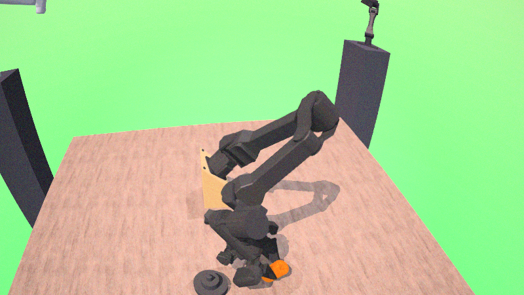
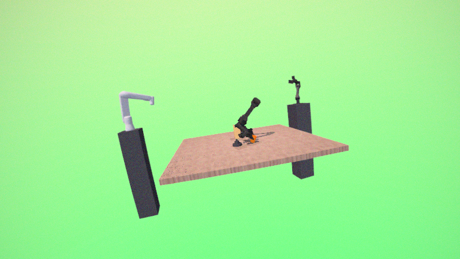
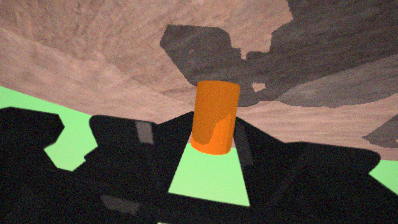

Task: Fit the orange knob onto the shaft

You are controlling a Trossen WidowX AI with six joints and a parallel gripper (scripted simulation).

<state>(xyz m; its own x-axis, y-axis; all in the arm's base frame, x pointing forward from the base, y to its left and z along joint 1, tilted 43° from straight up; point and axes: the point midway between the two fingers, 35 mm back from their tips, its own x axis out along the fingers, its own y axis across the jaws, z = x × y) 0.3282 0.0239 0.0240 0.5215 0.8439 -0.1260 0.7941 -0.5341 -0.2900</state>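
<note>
The orange knob is 1 cm to the right of my gripper tip. Round my gripper tip: dark round pedestal: 2 cm behind, 16 cm to the right.
</note>
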